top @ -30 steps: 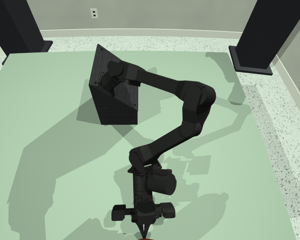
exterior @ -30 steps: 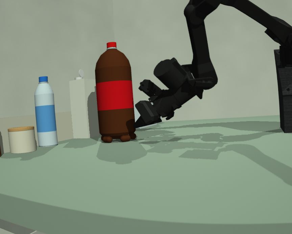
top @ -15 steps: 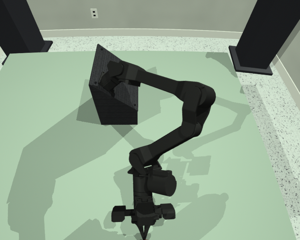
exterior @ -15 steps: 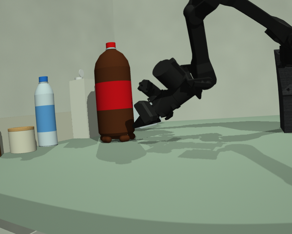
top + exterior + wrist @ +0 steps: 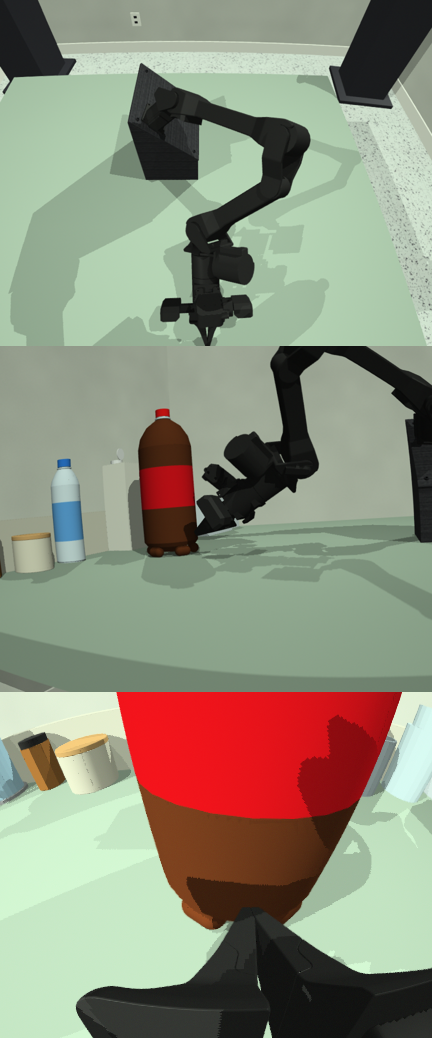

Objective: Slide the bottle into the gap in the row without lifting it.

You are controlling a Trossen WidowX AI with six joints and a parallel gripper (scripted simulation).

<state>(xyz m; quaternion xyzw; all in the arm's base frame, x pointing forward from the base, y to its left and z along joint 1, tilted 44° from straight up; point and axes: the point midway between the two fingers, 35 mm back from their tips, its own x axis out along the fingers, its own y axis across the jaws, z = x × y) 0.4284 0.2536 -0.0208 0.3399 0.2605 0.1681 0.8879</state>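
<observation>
Now: hand 90 mm short of the brown cola bottle, 10 mm to the right of it and 90 mm below it. Also, from my hand: cream canister: 250 mm ahead, 250 mm to the left, 20 mm below; then grey cup: 290 mm ahead, 160 mm to the right, 30 mm below; then blue-labelled water bottle: 270 mm ahead, 140 mm to the left, 50 mm above.
</observation>
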